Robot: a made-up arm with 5 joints.
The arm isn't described. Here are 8 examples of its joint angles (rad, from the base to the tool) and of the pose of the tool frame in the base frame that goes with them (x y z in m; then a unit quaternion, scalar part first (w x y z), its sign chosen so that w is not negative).
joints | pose
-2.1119 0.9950 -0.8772 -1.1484 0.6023 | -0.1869 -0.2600 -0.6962 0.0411 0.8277 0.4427 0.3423
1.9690 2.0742 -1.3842 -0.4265 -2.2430 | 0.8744 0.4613 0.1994 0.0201 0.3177 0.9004 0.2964
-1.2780 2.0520 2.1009 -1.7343 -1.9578 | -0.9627 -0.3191 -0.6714 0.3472 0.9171 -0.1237 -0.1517
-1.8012 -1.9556 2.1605 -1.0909 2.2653 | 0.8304 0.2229 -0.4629 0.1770 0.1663 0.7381 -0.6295
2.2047 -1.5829 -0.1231 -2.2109 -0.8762 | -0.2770 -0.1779 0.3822 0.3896 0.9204 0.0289 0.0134
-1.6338 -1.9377 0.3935 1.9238 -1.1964 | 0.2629 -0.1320 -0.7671 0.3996 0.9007 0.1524 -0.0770
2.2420 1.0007 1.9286 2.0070 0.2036 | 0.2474 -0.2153 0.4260 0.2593 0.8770 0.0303 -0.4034
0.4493 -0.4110 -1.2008 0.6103 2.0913 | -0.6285 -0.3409 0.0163 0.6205 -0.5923 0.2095 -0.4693
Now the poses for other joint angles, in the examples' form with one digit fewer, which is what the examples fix.
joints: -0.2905 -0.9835 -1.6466 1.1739 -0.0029
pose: -0.617 0.030 -0.673 0.251 0.709 -0.402 -0.523
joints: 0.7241 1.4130 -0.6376 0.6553 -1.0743
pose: -0.271 -0.428 1.356 0.981 0.016 -0.040 0.189
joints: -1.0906 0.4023 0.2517 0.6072 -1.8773
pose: -0.600 -0.874 -0.648 0.507 0.641 -0.564 0.117
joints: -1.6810 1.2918 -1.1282 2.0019 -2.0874
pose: 0.193 -0.525 -0.372 0.337 -0.118 0.632 -0.688
